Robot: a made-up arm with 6 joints.
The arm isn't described. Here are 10 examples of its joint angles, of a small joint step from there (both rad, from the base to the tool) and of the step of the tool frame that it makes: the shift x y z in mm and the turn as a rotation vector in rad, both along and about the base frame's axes.
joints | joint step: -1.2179 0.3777 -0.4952 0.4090 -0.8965 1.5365 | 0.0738 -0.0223 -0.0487 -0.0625 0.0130 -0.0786
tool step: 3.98 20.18 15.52 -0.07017 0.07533 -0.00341
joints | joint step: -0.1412 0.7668 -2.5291 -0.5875 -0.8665 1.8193 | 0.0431 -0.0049 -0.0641 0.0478 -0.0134 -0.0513
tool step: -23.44 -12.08 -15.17 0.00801 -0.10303 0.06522
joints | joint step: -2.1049 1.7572 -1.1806 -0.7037 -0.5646 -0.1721 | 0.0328 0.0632 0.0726 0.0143 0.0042 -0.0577
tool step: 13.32 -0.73 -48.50 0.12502 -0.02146 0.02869
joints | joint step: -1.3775 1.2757 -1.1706 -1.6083 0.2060 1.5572 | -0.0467 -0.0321 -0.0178 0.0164 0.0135 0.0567
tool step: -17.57 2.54 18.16 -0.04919 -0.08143 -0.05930
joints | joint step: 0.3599 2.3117 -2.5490 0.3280 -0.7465 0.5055 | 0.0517 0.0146 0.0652 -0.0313 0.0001 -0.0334
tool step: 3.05 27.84 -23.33 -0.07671 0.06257 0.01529
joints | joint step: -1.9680 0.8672 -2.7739 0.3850 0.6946 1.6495 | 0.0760 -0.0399 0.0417 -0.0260 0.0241 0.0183
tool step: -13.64 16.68 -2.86 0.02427 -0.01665 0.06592
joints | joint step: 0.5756 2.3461 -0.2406 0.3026 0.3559 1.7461 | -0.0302 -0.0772 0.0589 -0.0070 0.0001 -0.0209
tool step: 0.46 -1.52 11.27 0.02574 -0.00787 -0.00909
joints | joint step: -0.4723 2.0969 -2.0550 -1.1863 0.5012 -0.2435 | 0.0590 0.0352 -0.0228 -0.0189 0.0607 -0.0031
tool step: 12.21 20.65 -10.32 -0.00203 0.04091 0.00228
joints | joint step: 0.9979 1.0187 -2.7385 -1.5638 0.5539 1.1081 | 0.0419 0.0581 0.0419 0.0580 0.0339 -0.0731
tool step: 33.26 34.56 13.41 -0.10273 0.10149 0.04437
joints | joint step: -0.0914 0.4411 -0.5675 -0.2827 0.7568 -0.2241 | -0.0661 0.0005 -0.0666 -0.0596 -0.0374 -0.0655
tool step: -1.89 -15.26 24.62 -0.12788 -0.07274 -0.04051
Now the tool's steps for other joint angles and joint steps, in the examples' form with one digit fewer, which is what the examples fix.
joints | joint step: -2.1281 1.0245 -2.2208 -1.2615 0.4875 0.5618 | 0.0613 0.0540 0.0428 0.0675 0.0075 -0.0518
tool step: -19.7 -38.6 -7.1 0.1027 -0.0668 0.0822
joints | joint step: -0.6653 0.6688 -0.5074 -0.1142 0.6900 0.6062 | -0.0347 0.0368 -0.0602 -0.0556 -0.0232 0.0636
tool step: 1.8 -15.2 15.2 -0.0393 -0.0351 -0.0705
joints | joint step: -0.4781 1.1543 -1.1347 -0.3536 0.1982 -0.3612 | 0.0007 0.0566 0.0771 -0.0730 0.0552 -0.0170
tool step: 10.3 -9.8 -48.1 0.0060 0.2065 -0.0169
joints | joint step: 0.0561 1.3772 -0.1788 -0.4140 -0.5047 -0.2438 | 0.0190 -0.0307 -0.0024 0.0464 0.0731 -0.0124
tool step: -1.5 1.1 2.2 -0.0153 0.0314 -0.0275
